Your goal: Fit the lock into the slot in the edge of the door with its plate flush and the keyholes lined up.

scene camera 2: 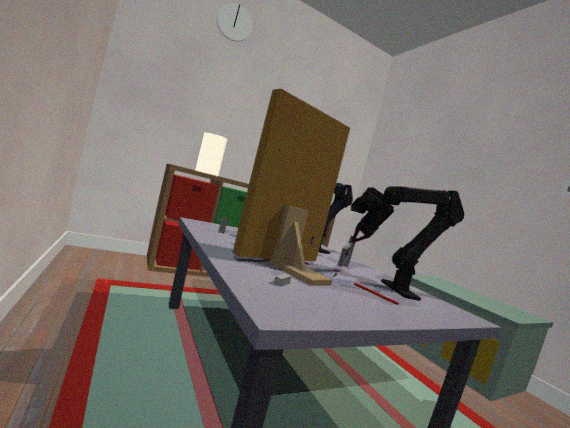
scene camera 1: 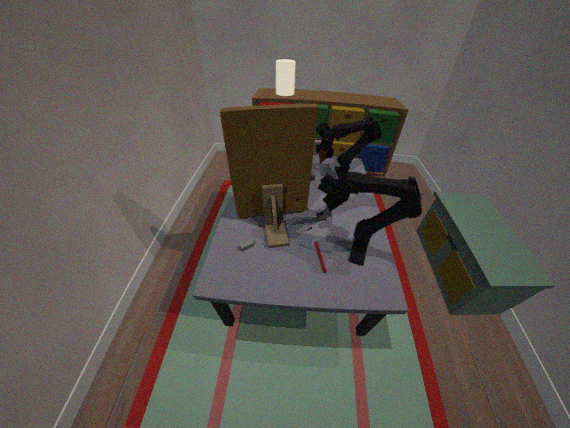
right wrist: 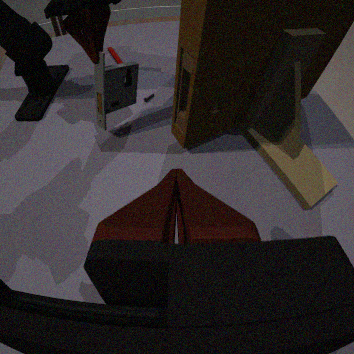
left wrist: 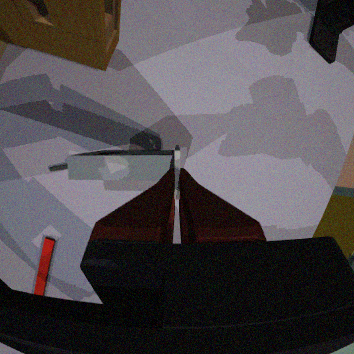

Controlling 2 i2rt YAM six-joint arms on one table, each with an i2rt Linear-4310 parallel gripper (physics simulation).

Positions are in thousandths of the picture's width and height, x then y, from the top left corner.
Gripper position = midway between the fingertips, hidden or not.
My left gripper (left wrist: 499,499) holds a grey lock (left wrist: 357,465); nothing else touches it. My right gripper (right wrist: 499,499) is shut and holds nothing.
The grey lock also shows in the right wrist view (right wrist: 315,261). My left gripper shows as well in the right wrist view (right wrist: 275,174).
